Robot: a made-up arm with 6 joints. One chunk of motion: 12 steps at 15 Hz.
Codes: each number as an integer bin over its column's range. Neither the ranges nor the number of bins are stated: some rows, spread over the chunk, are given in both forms.
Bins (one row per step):
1: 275 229 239 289 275 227
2: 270 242 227 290 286 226
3: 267 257 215 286 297 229
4: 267 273 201 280 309 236
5: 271 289 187 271 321 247
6: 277 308 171 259 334 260
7: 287 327 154 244 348 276
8: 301 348 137 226 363 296
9: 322 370 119 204 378 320
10: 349 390 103 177 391 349
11: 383 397 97 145 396 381
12: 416 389 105 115 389 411
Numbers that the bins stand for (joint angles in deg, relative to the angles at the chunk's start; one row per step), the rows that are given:
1: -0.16 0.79 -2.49 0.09 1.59 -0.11
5: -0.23 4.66 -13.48 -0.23 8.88 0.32
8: 0.30 8.47 -24.05 -1.02 15.54 1.37
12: 2.33 11.12 -30.81 -2.97 19.66 3.85
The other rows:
2: -0.24 1.63 -5.02 0.11 3.33 -0.14
3: -0.30 2.60 -7.56 0.04 5.08 -0.07
4: -0.30 3.63 -10.52 -0.07 6.98 0.08
6: -0.12 5.89 -16.86 -0.44 10.94 0.60
7: 0.05 7.12 -20.45 -0.70 13.16 0.94
9: 0.67 9.89 -27.85 -1.41 17.92 1.89
10: 1.15 11.19 -31.23 -1.88 19.98 2.51
11: 1.75 11.64 -32.50 -2.45 20.77 3.20

